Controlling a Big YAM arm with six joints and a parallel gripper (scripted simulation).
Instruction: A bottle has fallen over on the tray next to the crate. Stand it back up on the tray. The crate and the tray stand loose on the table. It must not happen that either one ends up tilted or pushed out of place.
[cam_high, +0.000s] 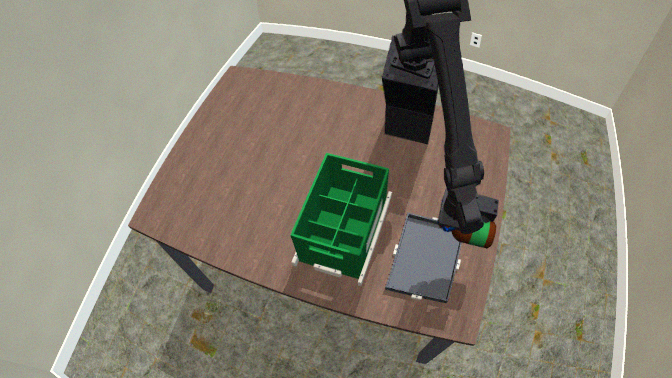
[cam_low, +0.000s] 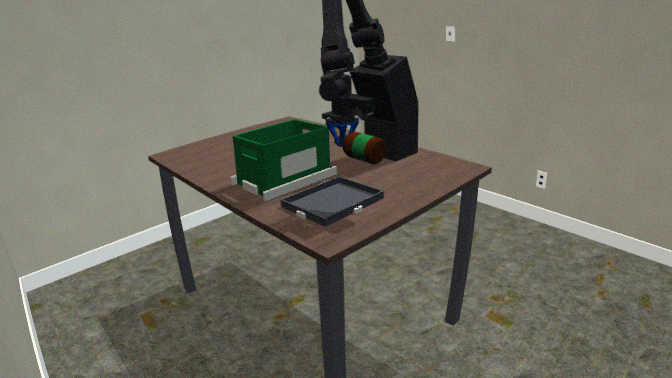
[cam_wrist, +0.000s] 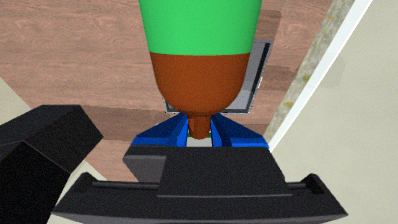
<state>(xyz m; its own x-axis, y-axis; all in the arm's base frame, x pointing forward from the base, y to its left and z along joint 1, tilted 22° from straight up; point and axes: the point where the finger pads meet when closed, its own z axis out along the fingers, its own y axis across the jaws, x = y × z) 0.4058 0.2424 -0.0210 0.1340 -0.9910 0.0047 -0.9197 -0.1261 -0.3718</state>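
My hand is 10 mm past the bottle and 50 mm to the right of it. From my hand the other things lie so: tray (30 mm ahead, 20 mm to the right, 180 mm below); green crate (40 mm ahead, 290 mm to the right, 100 mm below).
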